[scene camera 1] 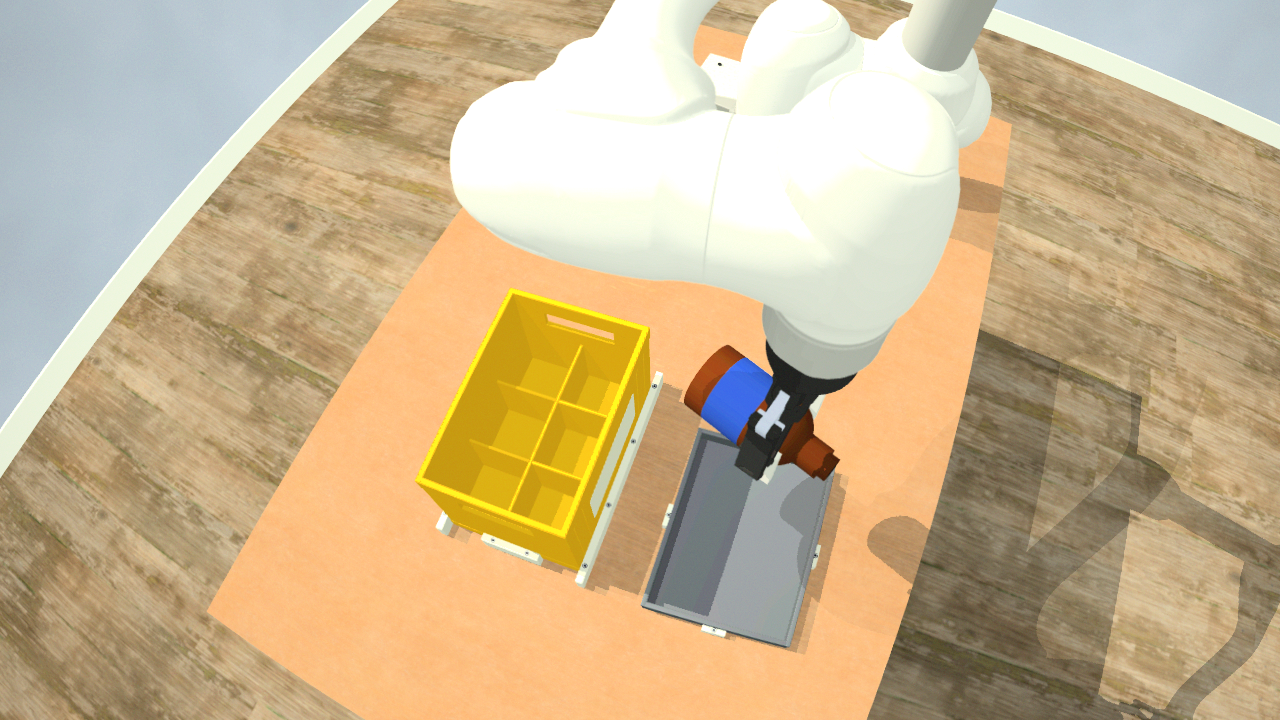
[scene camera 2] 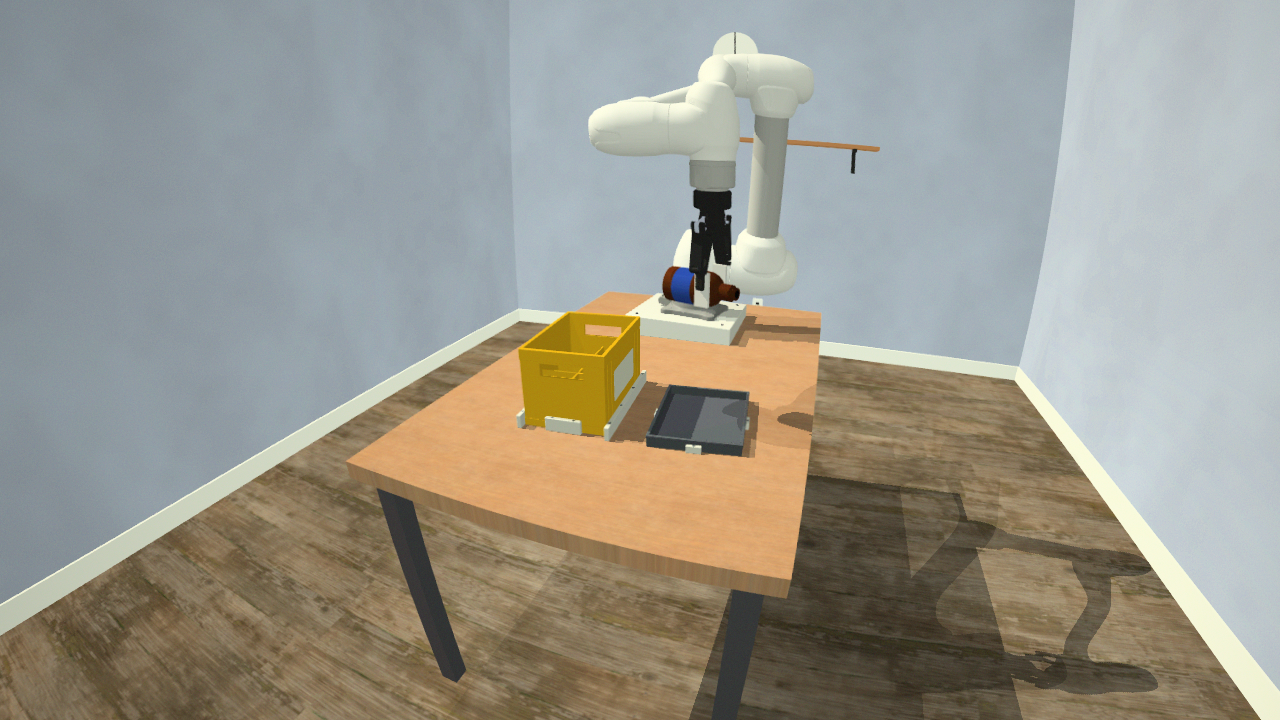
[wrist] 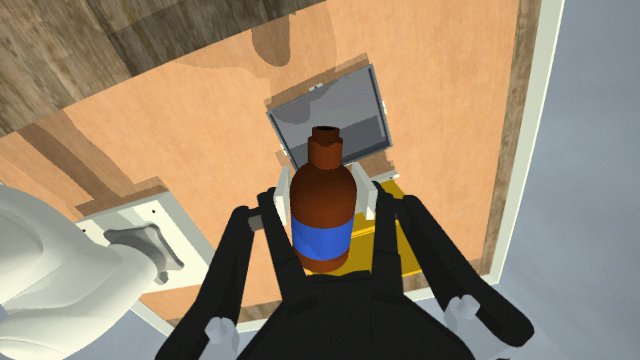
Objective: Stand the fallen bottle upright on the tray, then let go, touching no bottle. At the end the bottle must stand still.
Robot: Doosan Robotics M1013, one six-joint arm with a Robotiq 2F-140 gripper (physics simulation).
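Places are measured from the arm's base along level axes (x ahead, y left, z up), in millimetres.
Where they show: gripper, fingertip midpoint: [scene camera 1: 780,441] [scene camera 2: 710,301] [wrist: 321,175]; arm's base at its link origin: [scene camera 2: 695,310] [wrist: 147,249].
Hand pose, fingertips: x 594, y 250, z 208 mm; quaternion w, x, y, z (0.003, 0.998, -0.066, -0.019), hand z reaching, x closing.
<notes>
Each offset is from my fingertips to the top centre of the thing. "spot": to the spot under its first point.
The brown bottle with a blue label @(17 mm right, 2 mm back, 62 mm up) [scene camera 1: 736,398] [scene camera 2: 682,285] [wrist: 324,200] is in the air, lying nearly level, its neck pointing right and slightly down in scene camera 2. My gripper [scene camera 1: 789,438] [scene camera 2: 710,281] [wrist: 321,175] points down and is shut on the bottle, one pale pad on each side of its upper body near the shoulder. The grey tray @(spot: 37 mm left, 43 mm ahead, 255 mm down) [scene camera 1: 760,555] [scene camera 2: 707,413] [wrist: 340,110] lies on the table, below the bottle and apart from it. In scene camera 1 the bottle and fingers cover the tray's back edge.
A yellow crate @(269 mm right, 60 mm ahead, 85 mm down) [scene camera 1: 474,385] [scene camera 2: 568,389] [wrist: 362,252] with compartments stands left of the tray in the scene views. Pale brackets stand along the crate and tray edges. The robot's white base plate [scene camera 2: 689,327] [wrist: 190,265] is at the table's back.
</notes>
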